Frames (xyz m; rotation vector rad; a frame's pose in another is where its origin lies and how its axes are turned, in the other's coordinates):
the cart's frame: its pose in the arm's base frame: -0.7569 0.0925 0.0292 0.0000 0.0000 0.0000
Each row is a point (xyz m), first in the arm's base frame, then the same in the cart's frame.
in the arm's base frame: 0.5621 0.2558 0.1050
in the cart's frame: 1.3190 0.1633 0.0758
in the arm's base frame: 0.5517 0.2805 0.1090
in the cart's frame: 1.3086 0.1880 0.0798
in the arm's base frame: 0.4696 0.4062 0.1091
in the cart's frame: 1.2265 0.3137 0.0799
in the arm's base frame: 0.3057 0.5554 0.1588
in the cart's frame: 1.0626 0.4629 0.1296
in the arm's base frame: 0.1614 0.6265 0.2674
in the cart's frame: 0.9183 0.5340 0.2382
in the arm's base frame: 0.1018 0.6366 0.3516
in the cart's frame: 0.8587 0.5441 0.3224
